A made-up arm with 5 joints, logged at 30 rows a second.
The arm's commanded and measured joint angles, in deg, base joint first. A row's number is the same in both.
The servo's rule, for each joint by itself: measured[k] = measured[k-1] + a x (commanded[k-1-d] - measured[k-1]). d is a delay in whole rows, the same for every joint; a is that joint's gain. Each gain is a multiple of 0.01, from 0.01 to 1. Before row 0 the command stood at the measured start. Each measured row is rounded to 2 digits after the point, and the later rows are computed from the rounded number. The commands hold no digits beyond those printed.
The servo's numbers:
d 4
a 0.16 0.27 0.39 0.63 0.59
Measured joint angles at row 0:
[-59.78, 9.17, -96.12, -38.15, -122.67]
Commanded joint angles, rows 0 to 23:
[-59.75, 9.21, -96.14, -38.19, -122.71]
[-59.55, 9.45, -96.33, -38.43, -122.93]
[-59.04, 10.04, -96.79, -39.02, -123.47]
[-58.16, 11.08, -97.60, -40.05, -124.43]
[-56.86, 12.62, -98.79, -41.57, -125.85]
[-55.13, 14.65, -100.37, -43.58, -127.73]
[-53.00, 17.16, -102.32, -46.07, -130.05]
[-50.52, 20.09, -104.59, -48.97, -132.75]
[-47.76, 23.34, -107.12, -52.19, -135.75]
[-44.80, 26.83, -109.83, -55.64, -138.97]
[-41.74, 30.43, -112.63, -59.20, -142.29]
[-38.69, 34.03, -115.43, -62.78, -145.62]
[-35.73, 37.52, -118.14, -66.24, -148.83]
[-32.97, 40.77, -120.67, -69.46, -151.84]
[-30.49, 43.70, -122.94, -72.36, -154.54]
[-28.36, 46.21, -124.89, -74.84, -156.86]
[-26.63, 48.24, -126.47, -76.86, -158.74]
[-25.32, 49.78, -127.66, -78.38, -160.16]
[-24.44, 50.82, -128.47, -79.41, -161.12]
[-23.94, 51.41, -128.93, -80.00, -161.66]
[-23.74, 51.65, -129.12, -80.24, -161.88]
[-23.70, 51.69, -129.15, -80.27, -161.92]
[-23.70, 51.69, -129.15, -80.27, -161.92]
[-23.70, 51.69, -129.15, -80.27, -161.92]
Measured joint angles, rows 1 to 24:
[-59.78, 9.17, -96.12, -38.15, -122.67]
[-59.78, 9.17, -96.12, -38.15, -122.67]
[-59.78, 9.17, -96.12, -38.15, -122.67]
[-59.78, 9.17, -96.12, -38.15, -122.67]
[-59.78, 9.18, -96.13, -38.18, -122.69]
[-59.74, 9.25, -96.21, -38.34, -122.83]
[-59.63, 9.46, -96.44, -38.77, -123.21]
[-59.39, 9.90, -96.89, -39.58, -123.93]
[-58.99, 10.63, -97.63, -40.83, -125.06]
[-58.37, 11.72, -98.70, -42.56, -126.64]
[-57.51, 13.19, -100.11, -44.77, -128.65]
[-56.39, 15.05, -101.86, -47.42, -131.07]
[-55.01, 17.29, -103.91, -50.43, -133.83]
[-53.38, 19.87, -106.22, -53.71, -136.86]
[-51.52, 22.72, -108.72, -57.17, -140.06]
[-49.47, 25.77, -111.34, -60.70, -143.34]
[-47.27, 28.94, -113.99, -64.19, -146.58]
[-44.98, 32.13, -116.60, -67.51, -149.68]
[-42.66, 35.25, -119.07, -70.57, -152.55]
[-40.37, 38.21, -121.34, -73.26, -155.09]
[-38.17, 40.92, -123.34, -75.53, -157.24]
[-36.11, 43.31, -125.02, -77.33, -158.96]
[-34.24, 45.34, -126.37, -78.64, -160.23]
[-32.59, 46.98, -127.37, -79.50, -161.07]

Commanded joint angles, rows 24 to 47:
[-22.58, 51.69, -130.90, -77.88, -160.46]
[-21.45, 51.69, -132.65, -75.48, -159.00]
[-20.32, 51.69, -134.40, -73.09, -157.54]
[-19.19, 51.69, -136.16, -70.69, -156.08]
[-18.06, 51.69, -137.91, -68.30, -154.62]
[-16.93, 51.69, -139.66, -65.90, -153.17]
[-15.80, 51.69, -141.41, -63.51, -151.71]
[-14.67, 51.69, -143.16, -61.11, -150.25]
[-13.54, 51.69, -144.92, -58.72, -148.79]
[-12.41, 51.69, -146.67, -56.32, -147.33]
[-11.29, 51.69, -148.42, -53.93, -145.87]
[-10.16, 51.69, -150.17, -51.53, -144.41]
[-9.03, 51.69, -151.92, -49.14, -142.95]
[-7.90, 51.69, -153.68, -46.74, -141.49]
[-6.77, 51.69, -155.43, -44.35, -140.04]
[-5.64, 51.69, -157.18, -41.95, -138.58]
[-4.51, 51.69, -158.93, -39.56, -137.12]
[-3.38, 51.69, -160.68, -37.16, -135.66]
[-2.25, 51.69, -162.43, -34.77, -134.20]
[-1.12, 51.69, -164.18, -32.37, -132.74]
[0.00, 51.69, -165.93, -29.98, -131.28]
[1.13, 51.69, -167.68, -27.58, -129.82]
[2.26, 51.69, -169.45, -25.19, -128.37]
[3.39, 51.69, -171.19, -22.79, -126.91]
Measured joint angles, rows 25 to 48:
[-31.17, 48.24, -128.05, -79.97, -161.55]
[-29.97, 49.17, -128.48, -80.16, -161.77]
[-28.97, 49.85, -128.74, -80.23, -161.86]
[-28.13, 50.35, -128.90, -80.26, -161.90]
[-27.24, 50.71, -129.68, -78.76, -161.05]
[-26.31, 50.97, -130.84, -76.69, -159.84]
[-25.35, 51.16, -132.23, -74.42, -158.48]
[-24.36, 51.30, -133.76, -72.07, -157.06]
[-23.35, 51.41, -135.38, -69.69, -155.62]
[-22.32, 51.49, -137.05, -67.30, -154.17]
[-21.28, 51.54, -138.75, -64.91, -152.72]
[-20.22, 51.58, -140.47, -62.52, -151.26]
[-19.15, 51.61, -142.21, -60.13, -149.80]
[-18.07, 51.63, -143.95, -57.73, -148.34]
[-16.99, 51.65, -145.69, -55.34, -146.88]
[-15.90, 51.66, -147.44, -52.94, -145.42]
[-14.80, 51.67, -149.19, -50.55, -143.96]
[-13.70, 51.68, -150.94, -48.15, -142.50]
[-12.59, 51.68, -152.69, -45.76, -141.05]
[-11.48, 51.68, -154.44, -43.36, -139.59]
[-10.36, 51.68, -156.19, -40.97, -138.13]
[-9.24, 51.68, -157.94, -38.57, -136.67]
[-8.12, 51.68, -159.69, -36.18, -135.21]
[-7.00, 51.68, -161.44, -33.78, -133.75]

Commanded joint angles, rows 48 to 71:
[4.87, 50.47, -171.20, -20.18, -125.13]
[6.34, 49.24, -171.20, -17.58, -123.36]
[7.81, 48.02, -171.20, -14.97, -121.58]
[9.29, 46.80, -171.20, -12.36, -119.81]
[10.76, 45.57, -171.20, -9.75, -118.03]
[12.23, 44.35, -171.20, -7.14, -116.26]
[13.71, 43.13, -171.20, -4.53, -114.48]
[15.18, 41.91, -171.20, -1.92, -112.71]
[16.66, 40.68, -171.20, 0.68, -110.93]
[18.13, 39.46, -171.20, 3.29, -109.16]
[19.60, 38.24, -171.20, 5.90, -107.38]
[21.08, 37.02, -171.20, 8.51, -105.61]
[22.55, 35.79, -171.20, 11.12, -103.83]
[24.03, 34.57, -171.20, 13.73, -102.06]
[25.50, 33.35, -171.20, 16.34, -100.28]
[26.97, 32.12, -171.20, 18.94, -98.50]
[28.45, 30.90, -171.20, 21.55, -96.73]
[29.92, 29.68, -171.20, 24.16, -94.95]
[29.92, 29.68, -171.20, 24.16, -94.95]
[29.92, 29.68, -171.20, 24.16, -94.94]
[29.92, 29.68, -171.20, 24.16, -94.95]
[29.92, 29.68, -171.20, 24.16, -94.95]
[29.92, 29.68, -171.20, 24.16, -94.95]
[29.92, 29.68, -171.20, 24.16, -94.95]
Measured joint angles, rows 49 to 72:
[-5.88, 51.68, -163.19, -31.39, -132.29]
[-4.76, 51.68, -164.94, -28.99, -130.83]
[-3.64, 51.68, -166.70, -26.60, -129.38]
[-2.52, 51.68, -168.45, -24.20, -127.92]
[-1.34, 51.35, -169.52, -21.67, -126.27]
[-0.11, 50.78, -170.18, -19.09, -124.55]
[1.16, 50.03, -170.58, -16.49, -122.80]
[2.46, 49.16, -170.82, -13.89, -121.04]
[3.79, 48.19, -170.97, -11.28, -119.26]
[5.14, 47.15, -171.06, -8.67, -117.49]
[6.51, 46.06, -171.11, -6.06, -115.71]
[7.90, 44.94, -171.15, -3.45, -113.94]
[9.30, 43.79, -171.17, -0.85, -112.16]
[10.71, 42.62, -171.18, 1.76, -110.39]
[12.13, 41.44, -171.19, 4.37, -108.61]
[13.56, 40.25, -171.19, 6.98, -106.84]
[15.00, 39.05, -171.19, 9.59, -105.06]
[16.44, 37.84, -171.19, 12.20, -103.29]
[17.89, 36.63, -171.19, 14.81, -101.51]
[19.34, 35.41, -171.19, 17.41, -99.73]
[20.80, 34.19, -171.19, 20.02, -97.96]
[22.26, 32.97, -171.19, 22.63, -96.18]
[23.49, 32.08, -171.19, 23.59, -95.45]
[24.52, 31.43, -171.19, 23.95, -95.15]

